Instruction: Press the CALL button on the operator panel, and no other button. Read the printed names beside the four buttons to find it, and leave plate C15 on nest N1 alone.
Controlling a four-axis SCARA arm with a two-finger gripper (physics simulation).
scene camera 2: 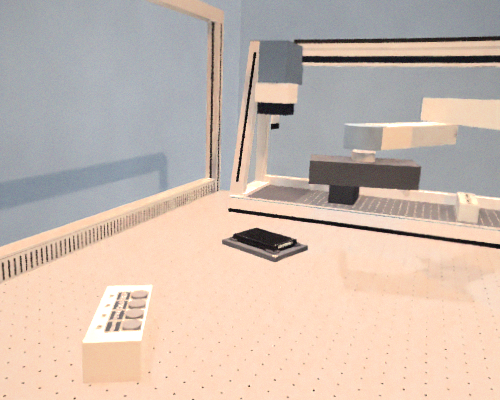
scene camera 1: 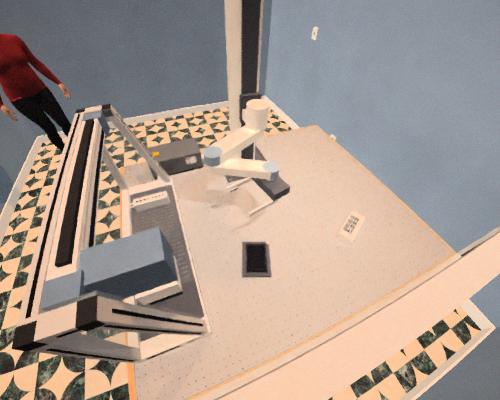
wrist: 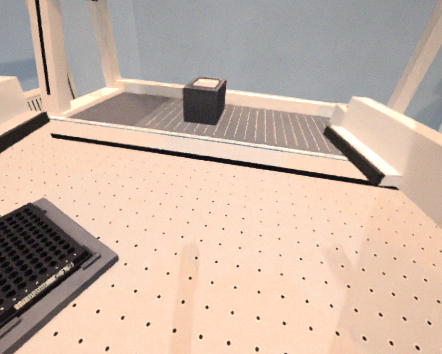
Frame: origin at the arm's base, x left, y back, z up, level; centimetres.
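Seen in the pictures: gripper, fingertip midpoint: (scene camera 1: 237,201) (wrist: 191,106).
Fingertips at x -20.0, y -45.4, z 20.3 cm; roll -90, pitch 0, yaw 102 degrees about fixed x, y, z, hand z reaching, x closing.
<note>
A point is followed by its place in that frame.
The operator panel (scene camera 1: 352,226) {z 6.6, x 29.1, y -68.9 cm} (scene camera 2: 112,360) {z 4.2, x 37.1, y -64.2 cm} is a pale box on the table, at the right in scene camera 1 and front left in scene camera 2. Its four round grey buttons (scene camera 2: 134,313) {z 6.9, x 30.5, y -65.7 cm} stand in a row beside dark printed labels, too small to read. Black plate C15 (scene camera 1: 256,257) {z 3.8, x -19.0, y -64.7 cm} (scene camera 2: 262,237) {z 3.9, x -18.0, y -64.6 cm} (wrist: 30,255) {z 3.6, x -18.7, y -62.4 cm} lies on the grey nest N1 (scene camera 1: 245,260) (scene camera 2: 285,254) {z 2.3, x -13.8, y -57.7 cm} (wrist: 100,250) {z 2.5, x -21.5, y -56.7 cm}. My gripper (scene camera 1: 251,196) (wrist: 191,106) {z 20.3, x -20.0, y -45.4 cm} is open and empty, above the table, well away from the panel. Its dark body (scene camera 2: 365,173) {z 23.8, x -0.1, y -40.8 cm} hides the fingers in scene camera 2.
A framed gantry machine with a grey deck (scene camera 2: 415,206) {z 6.2, x -59.9, y -33.1 cm} (wrist: 275,127) {z 6.2, x -55.1, y -36.8 cm} stands beyond the nest, carrying a blue-grey head (scene camera 1: 122,257) {z 50.1, x -54.1, y -74.5 cm} (scene camera 2: 280,62) {z 44.4, x -46.5, y -71.5 cm}. A black block (scene camera 2: 343,194) {z 9.1, x -51.5, y -52.3 cm} (wrist: 204,102) {z 10.8, x -51.5, y -52.0 cm} stands on the deck. A dark box (scene camera 1: 177,156) {z 12.8, x -38.5, y 4.6 cm} is near the arm's base. A person (scene camera 1: 22,70) stands behind.
</note>
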